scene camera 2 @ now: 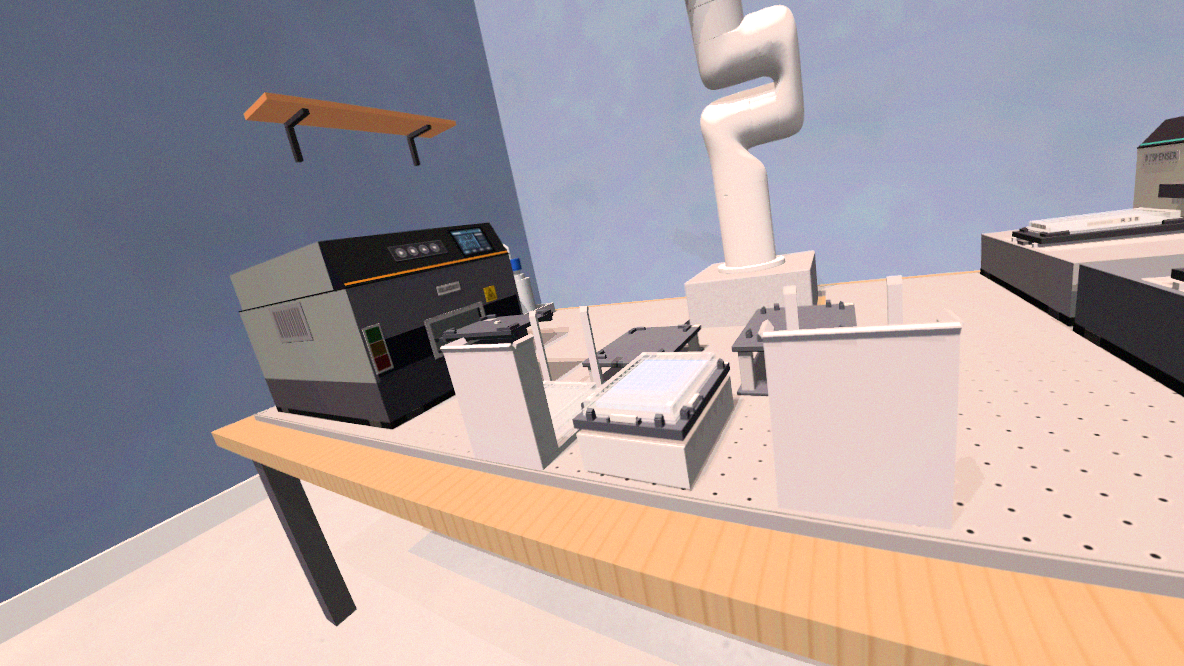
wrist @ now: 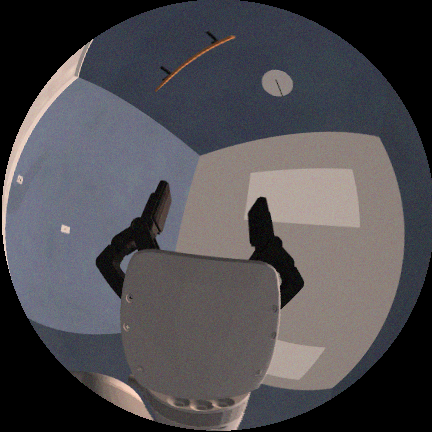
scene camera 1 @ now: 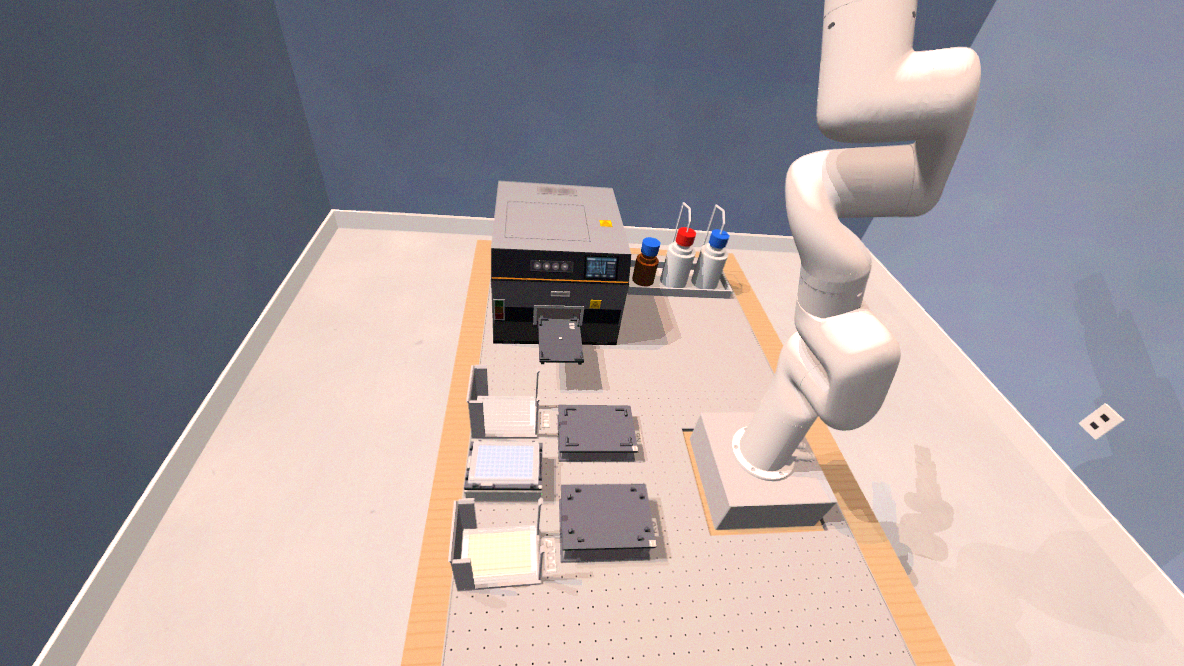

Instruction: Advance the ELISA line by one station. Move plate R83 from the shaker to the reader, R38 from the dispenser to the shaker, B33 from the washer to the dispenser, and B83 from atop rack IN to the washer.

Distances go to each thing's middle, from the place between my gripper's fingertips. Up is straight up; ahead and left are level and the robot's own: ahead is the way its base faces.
I see the reader tray point(scene camera 2: 485, 328) 28 cm ahead of my hand, 10 cm to the left of it and 100 cm below it. The rest, counted from my hand: brown bottle with blue cap point(scene camera 1: 646, 264) (7 cm ahead, 32 cm to the right, 103 cm below); then bottle with red cap point(scene camera 1: 680, 255) (2 cm behind, 34 cm to the right, 101 cm below); then white bottle with blue cap point(scene camera 1: 712, 257) (13 cm behind, 36 cm to the right, 101 cm below).
